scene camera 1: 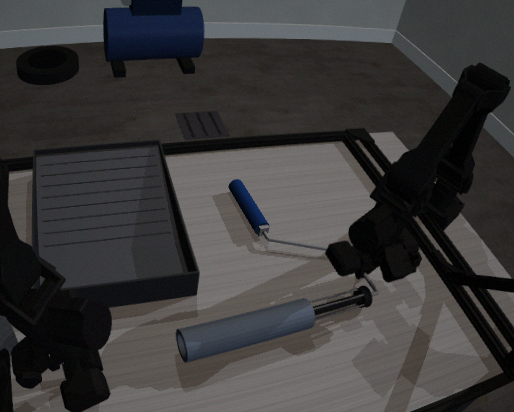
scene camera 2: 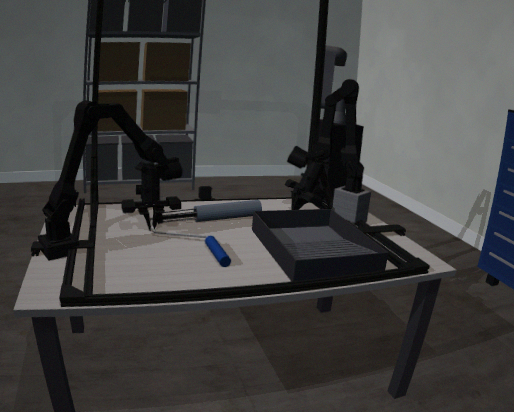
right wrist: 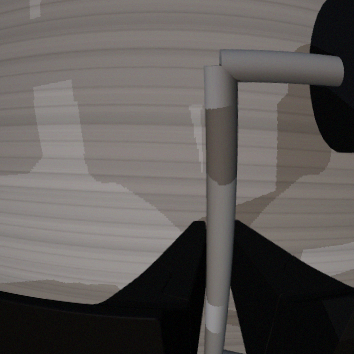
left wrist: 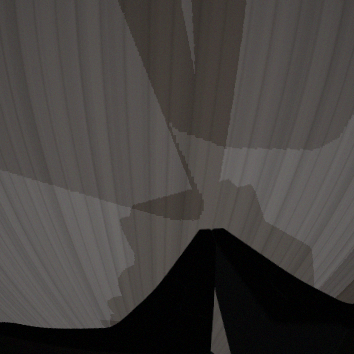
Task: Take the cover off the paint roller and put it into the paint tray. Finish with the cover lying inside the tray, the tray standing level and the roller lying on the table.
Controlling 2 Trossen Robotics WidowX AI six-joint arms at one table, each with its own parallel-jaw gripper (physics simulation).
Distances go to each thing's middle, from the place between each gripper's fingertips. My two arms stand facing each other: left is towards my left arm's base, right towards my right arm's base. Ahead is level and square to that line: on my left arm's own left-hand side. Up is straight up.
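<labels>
The dark paint tray (scene camera 1: pixel 106 216) is 30 cm ahead of my left hand, 10 cm to the right of it and 2 cm above it. As for the grey-blue roller cover (scene camera 1: pixel 195 342), my left gripper sits 2 cm past it, 24 cm to the left of it and 2 cm below it. Going by their middles, that cover is the nearest to my left gripper of the things named here.
Counting from my right hand, you'd find the dark paint tray 280 mm ahead, 420 mm to the left and 30 mm above. The grey-blue roller cover is 40 mm behind that same right hand, 30 mm above it and 280 mm to the left of it.
</labels>
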